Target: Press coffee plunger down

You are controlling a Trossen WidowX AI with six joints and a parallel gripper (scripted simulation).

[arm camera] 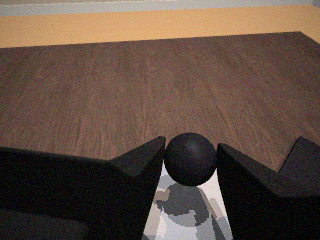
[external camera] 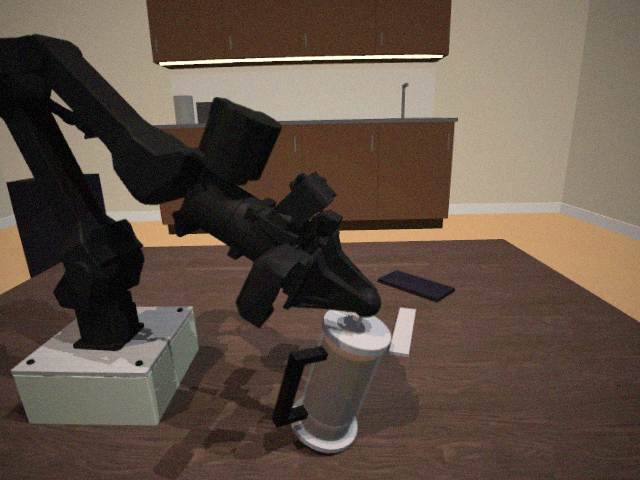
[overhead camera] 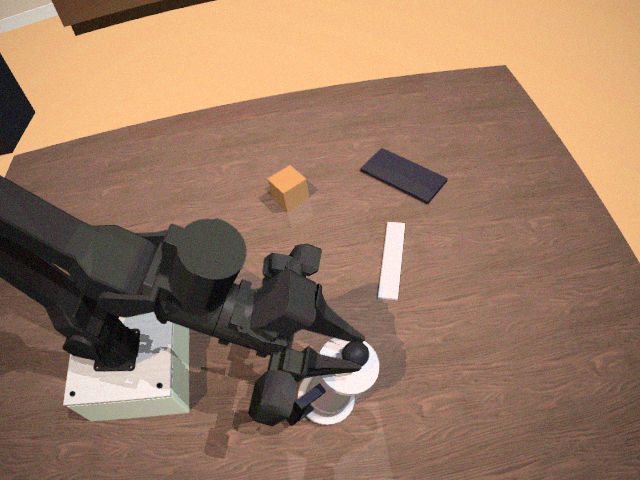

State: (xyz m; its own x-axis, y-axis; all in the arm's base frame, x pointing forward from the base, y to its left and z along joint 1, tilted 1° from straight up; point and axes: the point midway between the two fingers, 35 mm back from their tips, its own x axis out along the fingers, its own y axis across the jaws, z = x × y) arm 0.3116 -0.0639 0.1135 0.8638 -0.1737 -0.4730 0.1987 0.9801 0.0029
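My gripper tip is now 80 mm above the coffee press and 40 mm past it. Round my gripper tip: white bar (240 mm to the left, 170 mm below, 70 mm ahead); orange cube (400 mm to the left, 150 mm below, 100 mm behind).
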